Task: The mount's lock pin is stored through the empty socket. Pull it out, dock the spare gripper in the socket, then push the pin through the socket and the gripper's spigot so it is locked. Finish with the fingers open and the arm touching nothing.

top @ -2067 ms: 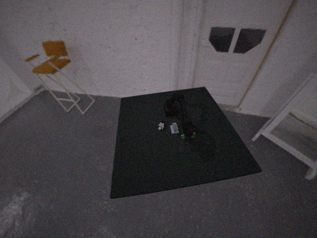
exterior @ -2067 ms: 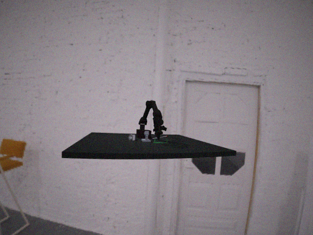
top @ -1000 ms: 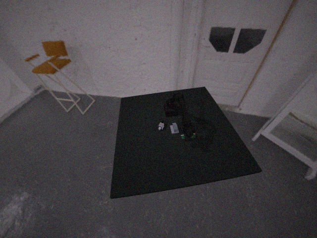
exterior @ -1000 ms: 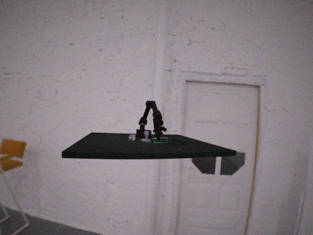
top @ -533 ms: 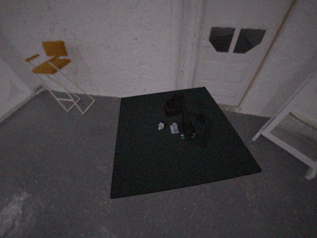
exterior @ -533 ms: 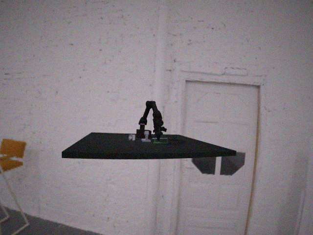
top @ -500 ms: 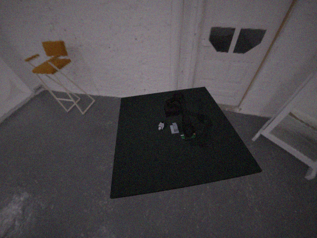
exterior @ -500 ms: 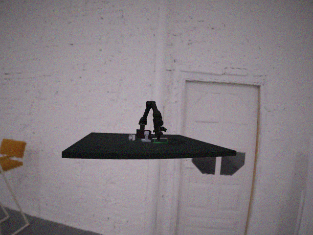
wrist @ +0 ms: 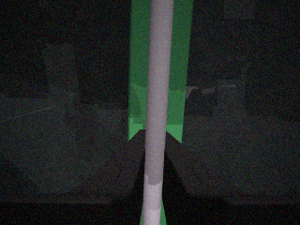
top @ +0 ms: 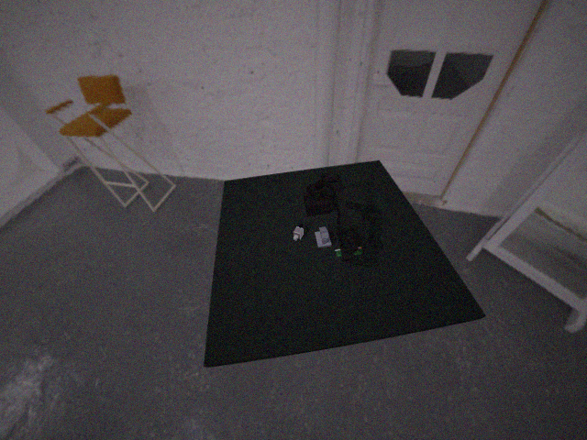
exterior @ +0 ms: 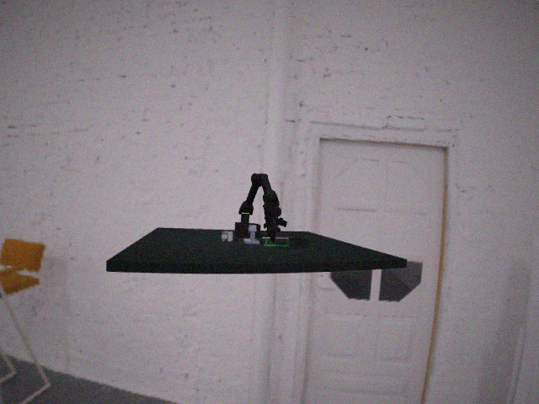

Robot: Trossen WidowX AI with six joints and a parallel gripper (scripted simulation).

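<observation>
My gripper tip is now 20 mm to the right of the green holder and 10 mm short of it. The rest, counted from my gripper tip: mount: 130 mm behind, 80 mm to the right, 30 mm above.
</observation>
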